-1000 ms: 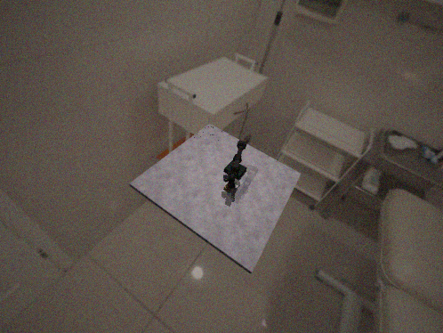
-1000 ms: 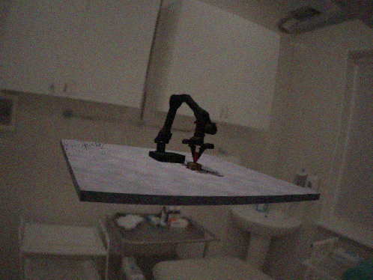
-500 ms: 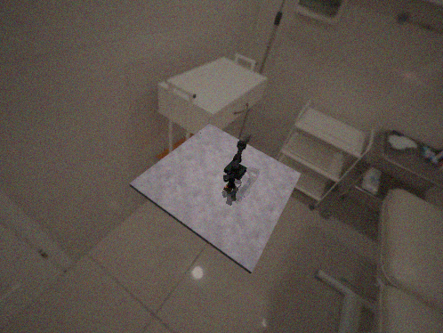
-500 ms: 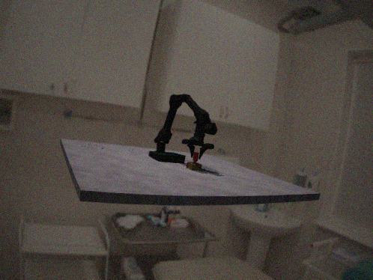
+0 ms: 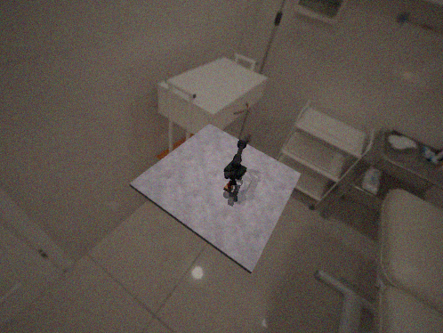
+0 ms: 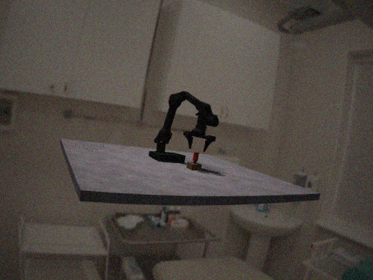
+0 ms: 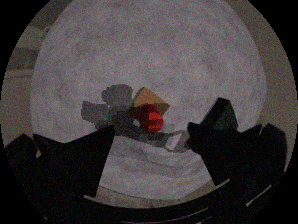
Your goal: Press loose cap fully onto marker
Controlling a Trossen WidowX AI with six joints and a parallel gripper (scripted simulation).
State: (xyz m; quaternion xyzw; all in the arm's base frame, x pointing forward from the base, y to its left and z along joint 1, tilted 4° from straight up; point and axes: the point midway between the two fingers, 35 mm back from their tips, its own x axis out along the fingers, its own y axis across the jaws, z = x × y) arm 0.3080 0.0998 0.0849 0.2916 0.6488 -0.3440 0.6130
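My gripper tip is now 40 mm above the red cap. The rest, counted from my gripper tip: brown holder block: 100 mm below.
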